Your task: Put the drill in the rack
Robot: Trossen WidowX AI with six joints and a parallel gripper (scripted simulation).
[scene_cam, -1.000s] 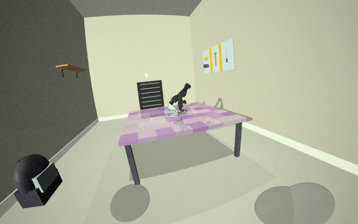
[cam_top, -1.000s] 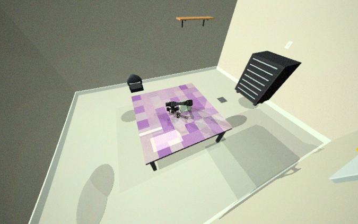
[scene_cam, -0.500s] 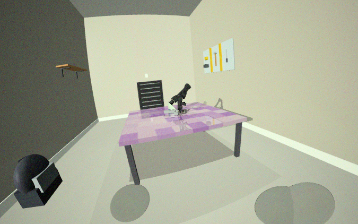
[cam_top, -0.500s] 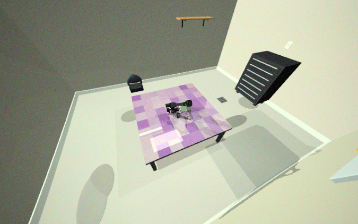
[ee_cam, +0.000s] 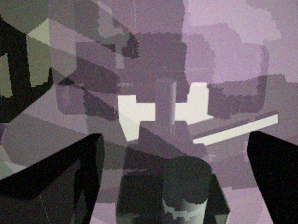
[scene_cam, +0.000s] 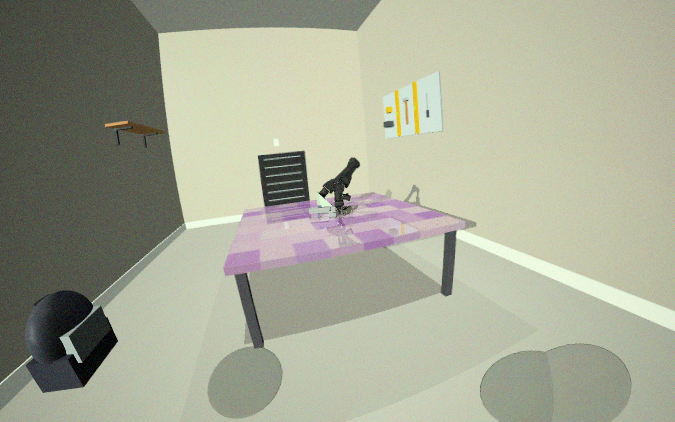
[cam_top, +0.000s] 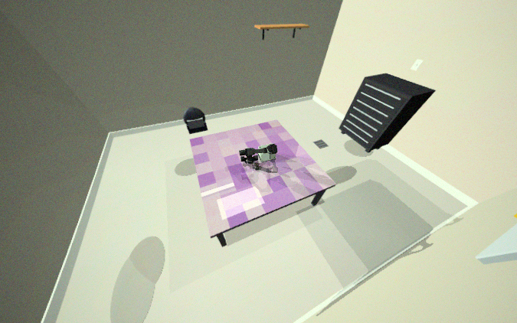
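The dark olive block is 50 mm behind my gripper tip and 80 mm to the left of it. From my gripper tip the other things lie so: grey fixture (50 mm behind, 100 mm to the right, 20 mm above).
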